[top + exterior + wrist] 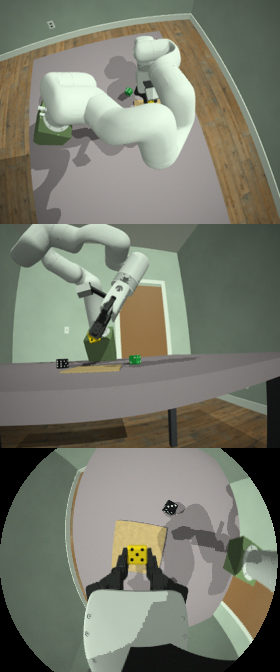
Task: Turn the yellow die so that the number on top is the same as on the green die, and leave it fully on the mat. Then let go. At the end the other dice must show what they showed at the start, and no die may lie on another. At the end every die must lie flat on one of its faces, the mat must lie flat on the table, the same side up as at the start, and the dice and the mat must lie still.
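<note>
Now: the yellow die 10 mm to the right of my hand and 20 mm below it. From my hand the other things lie so: green die 100 mm behind, 100 mm to the left, 90 mm below; then black die 60 mm behind, 140 mm to the right, 90 mm below; then mat 10 mm to the right, 100 mm below.
</note>
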